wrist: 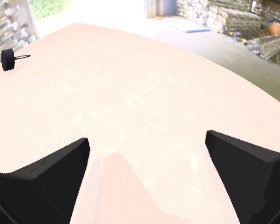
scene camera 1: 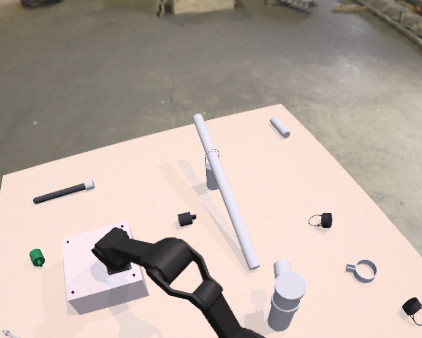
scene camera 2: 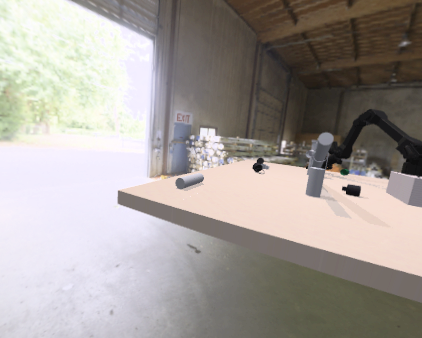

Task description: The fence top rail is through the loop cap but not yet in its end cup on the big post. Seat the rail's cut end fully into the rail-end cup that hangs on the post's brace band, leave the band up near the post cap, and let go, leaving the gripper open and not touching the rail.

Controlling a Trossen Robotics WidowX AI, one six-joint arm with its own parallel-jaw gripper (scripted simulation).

The gripper (wrist: 148,141) is open, holding nothing. Further things: a top rail (scene camera 1: 251,257) and a big post (scene camera 1: 290,287).
The wrist view misses the top rail: it is out of frame.
